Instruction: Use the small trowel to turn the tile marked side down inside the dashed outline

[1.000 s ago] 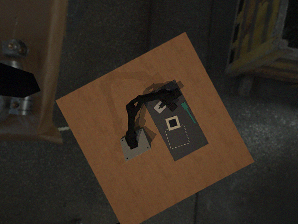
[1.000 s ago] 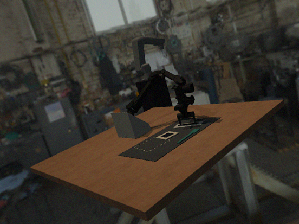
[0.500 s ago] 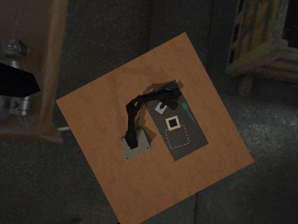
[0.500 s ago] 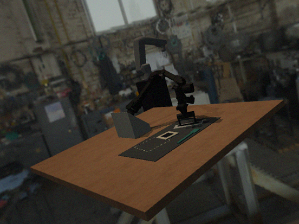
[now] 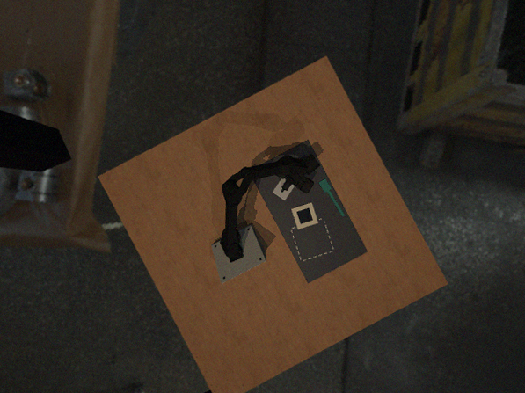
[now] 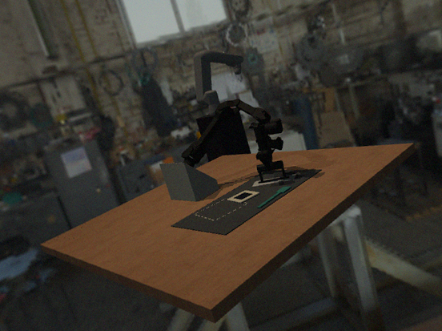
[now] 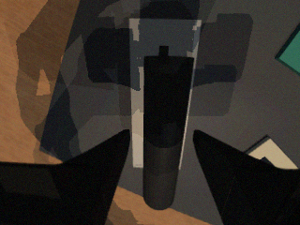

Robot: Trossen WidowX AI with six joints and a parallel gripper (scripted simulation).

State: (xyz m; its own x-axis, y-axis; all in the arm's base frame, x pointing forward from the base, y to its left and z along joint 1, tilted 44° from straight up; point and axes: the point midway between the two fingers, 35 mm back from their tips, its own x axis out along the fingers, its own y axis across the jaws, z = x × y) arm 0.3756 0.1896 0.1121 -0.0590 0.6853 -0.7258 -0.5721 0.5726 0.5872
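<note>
Now: the trowel 3 cm below my gripper tip, 2 cm behind it and 1 cm to the right of it. Also, from my gripper tip: green flat tool: 16 cm ahead, 15 cm to the right, 6 cm below; then tile: 20 cm to the right, 6 cm below.
</note>
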